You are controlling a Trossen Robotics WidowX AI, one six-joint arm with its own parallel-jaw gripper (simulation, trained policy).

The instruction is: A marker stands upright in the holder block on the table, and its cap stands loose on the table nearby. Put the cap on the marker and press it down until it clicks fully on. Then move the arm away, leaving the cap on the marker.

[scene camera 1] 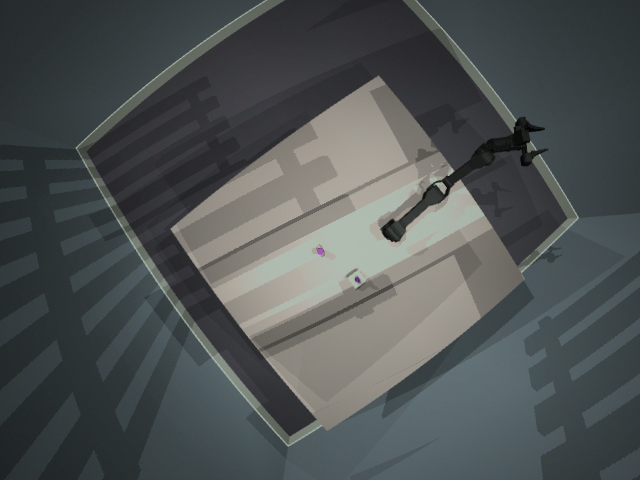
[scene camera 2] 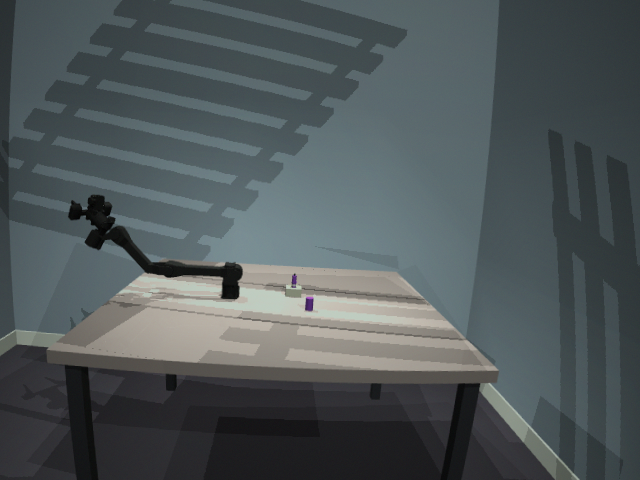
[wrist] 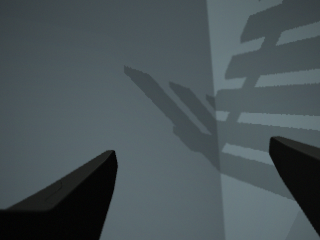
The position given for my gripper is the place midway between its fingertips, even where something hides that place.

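Note:
My gripper [scene camera 1: 546, 139] [wrist: 191, 151] is visible in scene camera 1 and in the wrist view.

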